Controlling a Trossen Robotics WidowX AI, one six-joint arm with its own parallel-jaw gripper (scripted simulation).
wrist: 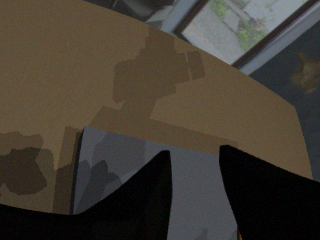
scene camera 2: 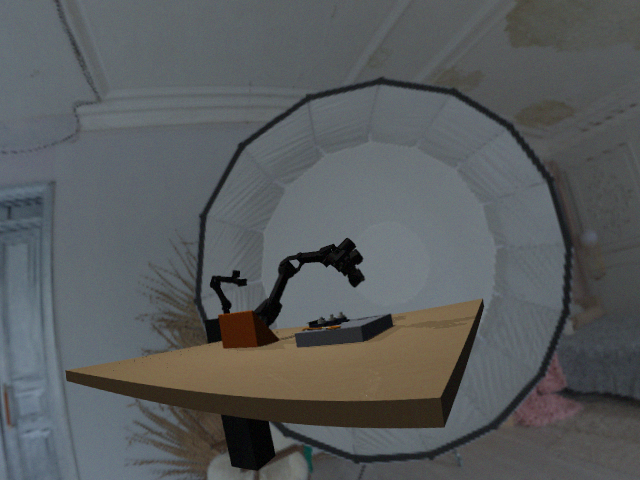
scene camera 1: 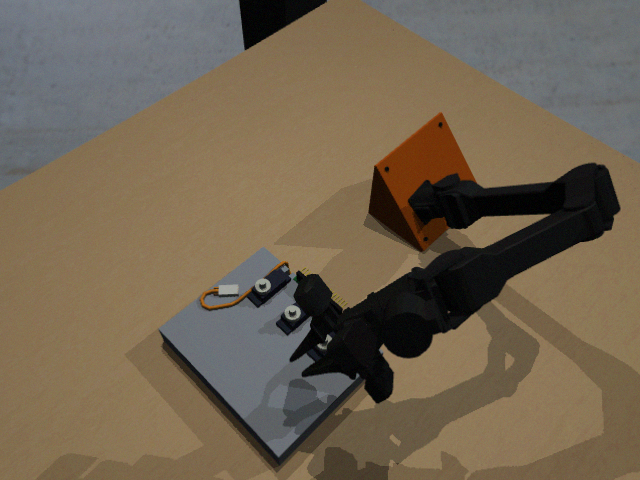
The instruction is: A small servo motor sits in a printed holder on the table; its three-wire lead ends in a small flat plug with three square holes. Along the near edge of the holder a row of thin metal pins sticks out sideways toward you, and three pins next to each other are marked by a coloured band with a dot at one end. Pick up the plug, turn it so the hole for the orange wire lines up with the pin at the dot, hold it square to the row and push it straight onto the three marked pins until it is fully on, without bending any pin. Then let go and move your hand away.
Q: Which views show my gripper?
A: The wrist view, scene camera 2 and scene camera 1: all of them.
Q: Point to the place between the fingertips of my gripper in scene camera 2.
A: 362,278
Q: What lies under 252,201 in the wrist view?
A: My gripper.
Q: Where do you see a grey printed holder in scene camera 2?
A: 360,329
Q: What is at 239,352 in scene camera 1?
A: A grey printed holder.
